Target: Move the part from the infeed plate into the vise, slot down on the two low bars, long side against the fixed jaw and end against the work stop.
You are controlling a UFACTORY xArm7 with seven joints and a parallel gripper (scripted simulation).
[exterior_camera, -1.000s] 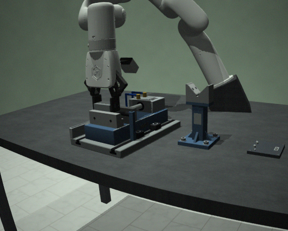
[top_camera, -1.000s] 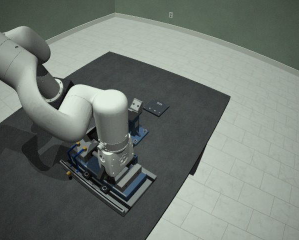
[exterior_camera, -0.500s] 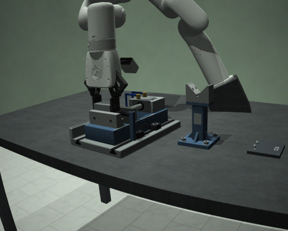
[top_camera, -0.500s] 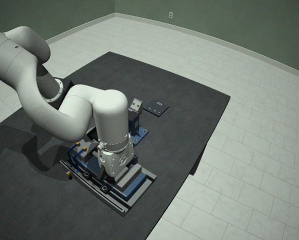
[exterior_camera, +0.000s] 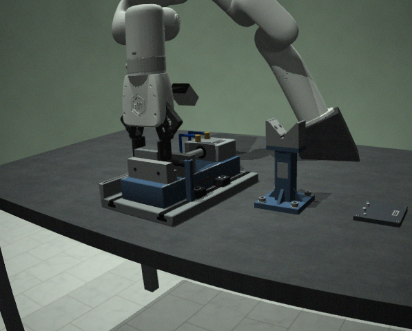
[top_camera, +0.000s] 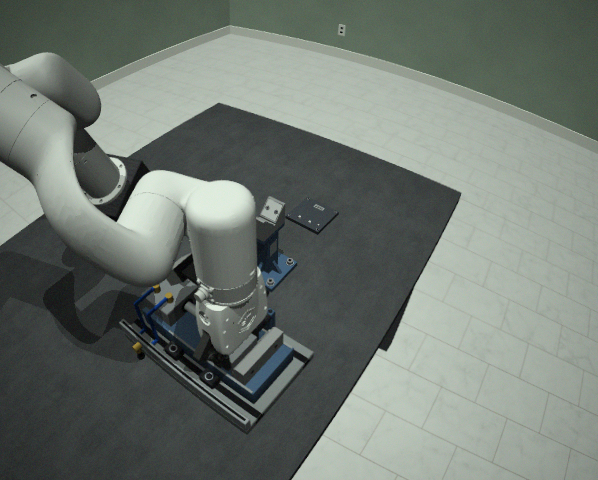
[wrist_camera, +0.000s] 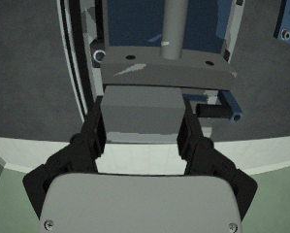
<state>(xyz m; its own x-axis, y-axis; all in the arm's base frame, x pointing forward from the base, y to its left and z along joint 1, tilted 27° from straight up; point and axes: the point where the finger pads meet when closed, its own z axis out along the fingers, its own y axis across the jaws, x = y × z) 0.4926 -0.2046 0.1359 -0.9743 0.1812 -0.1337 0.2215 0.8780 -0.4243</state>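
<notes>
Right now the part is 20 mm below my hand. The rest, counted from my hand: work stop 10 mm ahead, 70 mm to the left, 20 mm below; then moving jaw 30 mm behind, 30 mm to the left, 30 mm below; then fixed jaw 30 mm ahead, 10 mm to the left, 30 mm below.
</notes>
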